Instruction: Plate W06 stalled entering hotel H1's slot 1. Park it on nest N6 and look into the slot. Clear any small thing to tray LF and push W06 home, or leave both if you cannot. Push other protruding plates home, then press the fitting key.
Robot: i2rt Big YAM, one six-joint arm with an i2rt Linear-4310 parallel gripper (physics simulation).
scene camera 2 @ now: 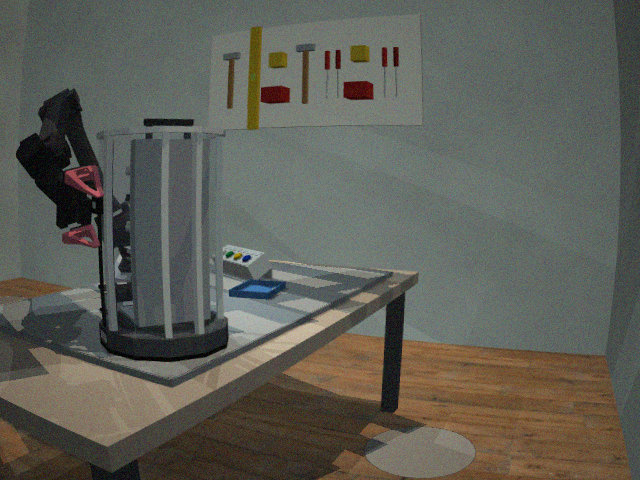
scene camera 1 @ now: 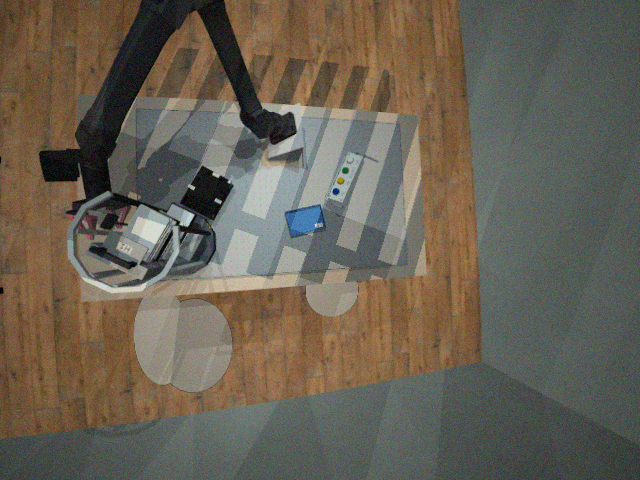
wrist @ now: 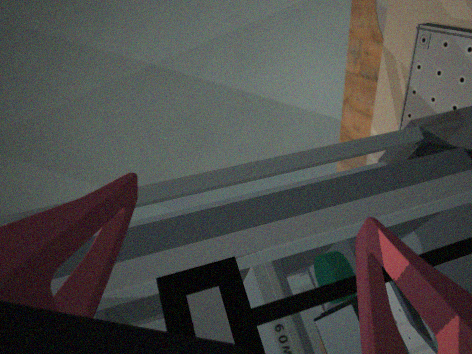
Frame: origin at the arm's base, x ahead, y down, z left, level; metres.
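Where they show: gripper, between the fingertips: (scene camera 2: 98, 222) (wrist: 250, 206); arm's base, origin of its link: (scene camera 1: 283, 129).
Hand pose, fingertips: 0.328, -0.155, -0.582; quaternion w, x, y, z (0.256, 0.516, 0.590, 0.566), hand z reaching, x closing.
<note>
Each offset is from my fingertips to the top centre of the thing, as dx, dy, dz. "spot": to the spot under its first point.
My gripper (scene camera 1: 105, 221) (scene camera 2: 99, 219) (wrist: 250, 206) is open and empty, its pink fingers wide apart beside the caged hotel H1 (scene camera 1: 149, 223) (scene camera 2: 164, 345). In the wrist view the hotel's long grey posts cross behind and between the fingers, and a green part {+0.052, +0.065, +0.103} (wrist: 332, 270) shows near the right finger. The slots, plate W06 and any small thing inside cannot be made out. A black square stand with white pegs {spot: -0.121, +0.172, +0.258} (scene camera 1: 206, 192) lies beside the hotel; its label is not readable. A blue tray {+0.035, +0.215, +0.621} (scene camera 1: 305, 221) (scene camera 2: 257, 290) and a key panel {-0.106, +0.148, +0.818} (scene camera 1: 338, 198) (scene camera 2: 248, 265) with coloured keys stand farther right.
The arm's base (scene camera 1: 281, 129) stands at the table's upper edge, by a grey wedge-shaped mount. The cage rim {spot: +0.031, -0.156, +0.019} (scene camera 1: 72, 242) surrounds the hotel close to the fingers. A black bar with a square frame {spot: -0.018, -0.017, +0.015} (wrist: 227, 272) crosses the lower wrist view. A tool board (scene camera 2: 315, 116) hangs on the wall.
</note>
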